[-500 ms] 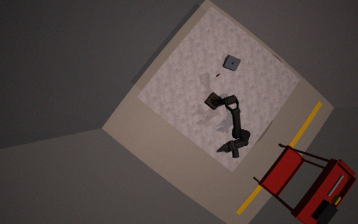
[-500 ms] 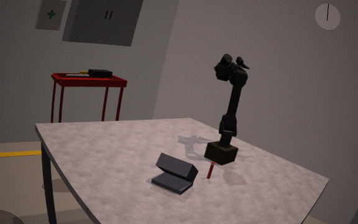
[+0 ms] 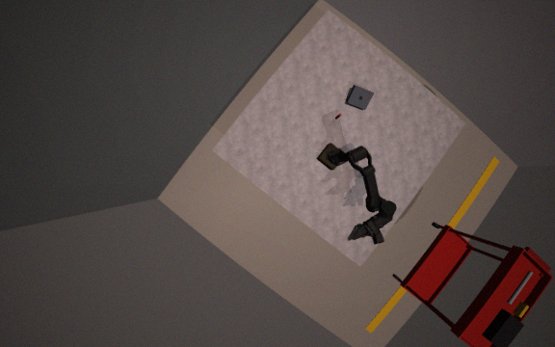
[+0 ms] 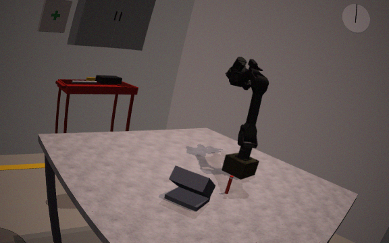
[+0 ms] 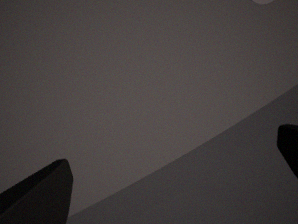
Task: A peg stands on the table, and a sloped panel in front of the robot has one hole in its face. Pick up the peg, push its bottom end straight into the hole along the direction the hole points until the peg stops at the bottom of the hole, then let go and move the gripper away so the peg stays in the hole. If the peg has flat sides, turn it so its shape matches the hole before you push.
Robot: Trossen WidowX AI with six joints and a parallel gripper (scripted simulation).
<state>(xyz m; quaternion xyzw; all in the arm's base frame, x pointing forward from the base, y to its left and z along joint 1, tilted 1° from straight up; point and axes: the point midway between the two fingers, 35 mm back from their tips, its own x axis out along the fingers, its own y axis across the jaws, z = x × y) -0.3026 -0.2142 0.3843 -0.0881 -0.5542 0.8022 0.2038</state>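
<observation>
Now: gripper tip 590 mm short of the red peg, 300 mm to the right of it and 410 mm above it. From my gripper tip the other things lie so: sloped panel (770 mm ahead, 260 mm to the left, 390 mm below).
</observation>
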